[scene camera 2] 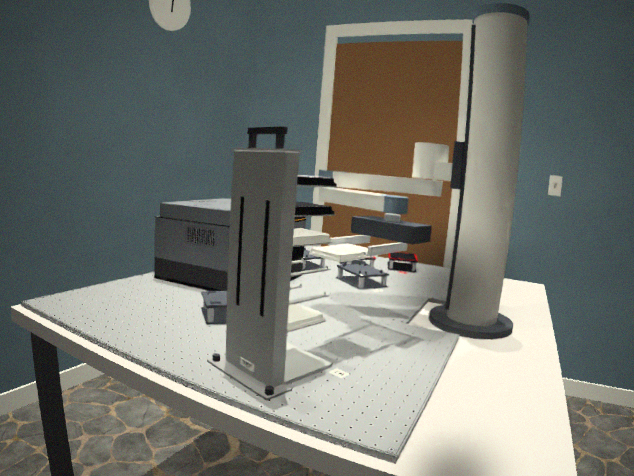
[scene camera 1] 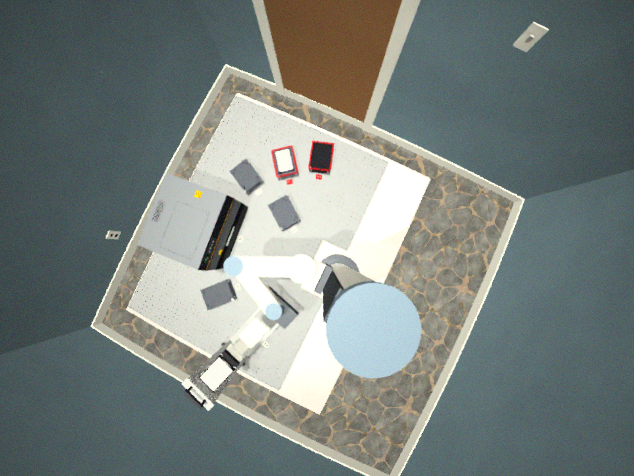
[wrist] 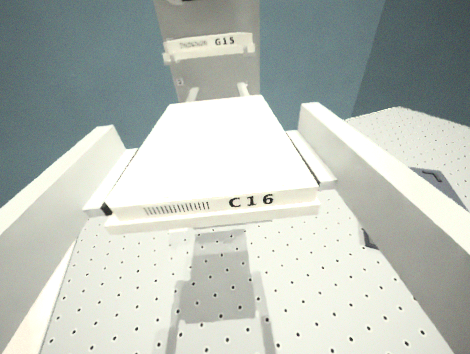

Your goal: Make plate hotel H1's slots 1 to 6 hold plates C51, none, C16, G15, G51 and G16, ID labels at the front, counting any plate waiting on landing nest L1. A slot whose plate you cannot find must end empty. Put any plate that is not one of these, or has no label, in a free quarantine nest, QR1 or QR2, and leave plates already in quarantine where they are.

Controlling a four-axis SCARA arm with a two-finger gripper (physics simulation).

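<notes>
My gripper (scene camera 1: 249,336) (scene camera 2: 349,247) (wrist: 210,131) is shut on white plate C16 (scene camera 2: 339,252) (wrist: 220,150), level, its label facing the wrist camera. It is in front of hotel H1 (scene camera 1: 198,393) (scene camera 2: 261,245) (wrist: 215,75), apart from its back panel. In the wrist view, plate G15 (wrist: 209,44) sits above the number 3 mark, higher than C16. Slot 3's bare supports show below G15. In scene camera 2, a low white plate (scene camera 2: 305,317) sits near the hotel's base, its label hidden. Two dark shelf-like pieces are at the top; their contents are unclear.
Grey nests (scene camera 1: 246,176) (scene camera 1: 284,212) (scene camera 1: 218,294) stand on the board. One red-edged nest (scene camera 1: 293,176) holds a white plate (scene camera 1: 284,160); another (scene camera 1: 321,156) has a black top. A grey instrument (scene camera 1: 181,222) (scene camera 2: 192,245) stands at the side. The arm's column (scene camera 2: 486,169) stands near the board's edge.
</notes>
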